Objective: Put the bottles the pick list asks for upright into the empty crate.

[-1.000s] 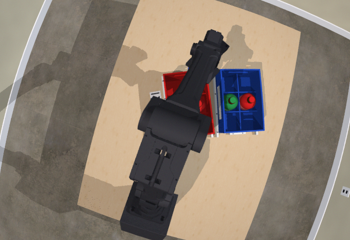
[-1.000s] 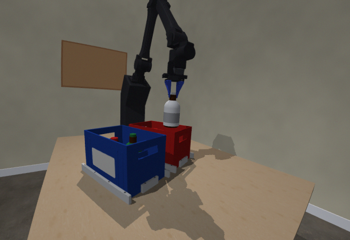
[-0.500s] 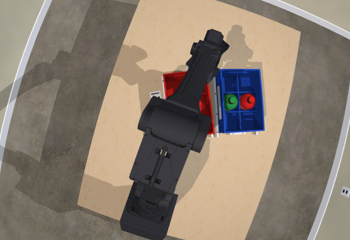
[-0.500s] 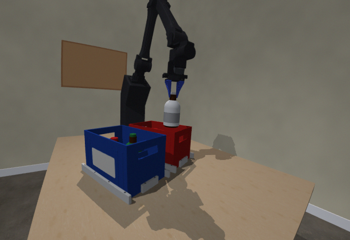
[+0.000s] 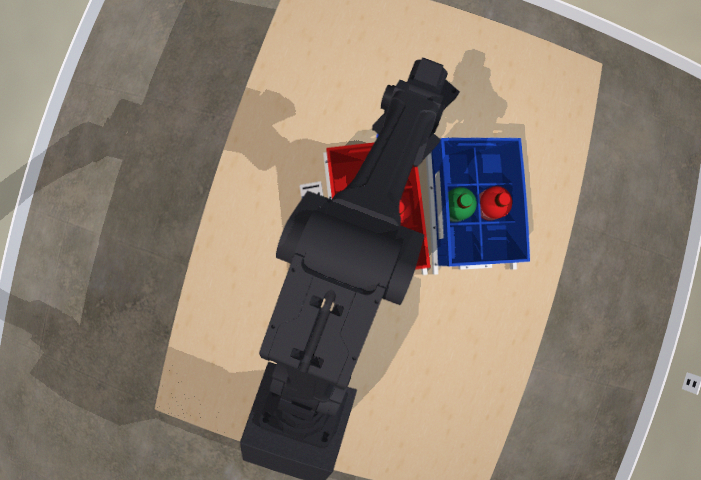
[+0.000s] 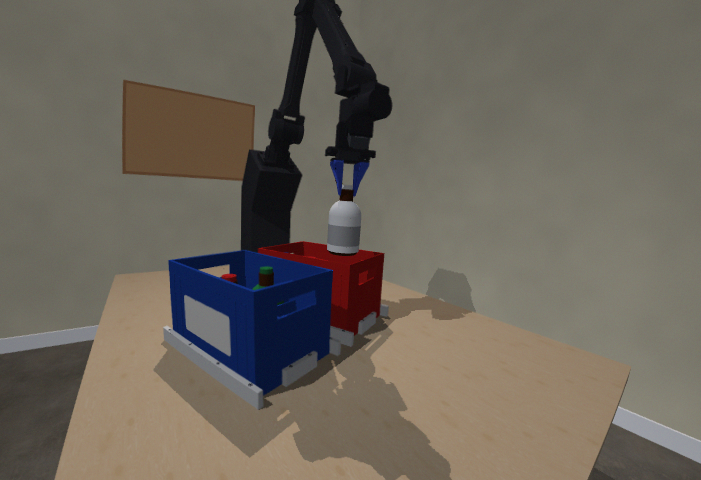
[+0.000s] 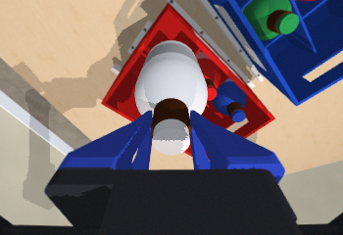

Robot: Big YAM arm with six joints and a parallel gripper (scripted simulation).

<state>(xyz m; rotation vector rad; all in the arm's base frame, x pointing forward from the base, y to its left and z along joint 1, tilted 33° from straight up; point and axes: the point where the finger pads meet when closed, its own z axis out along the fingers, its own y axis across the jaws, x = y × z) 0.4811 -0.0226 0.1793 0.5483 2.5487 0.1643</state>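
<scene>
My hand is 6 cm above the white-label bottle and 1 cm past it. The rest, counted from my hand: red crate: 24 cm below, 11 cm behind; then green-label bottle: 24 cm below, 17 cm to the right, 3 cm behind; then blue-label bottle: 24 cm below, 17 cm behind, 8 cm to the right.
</scene>
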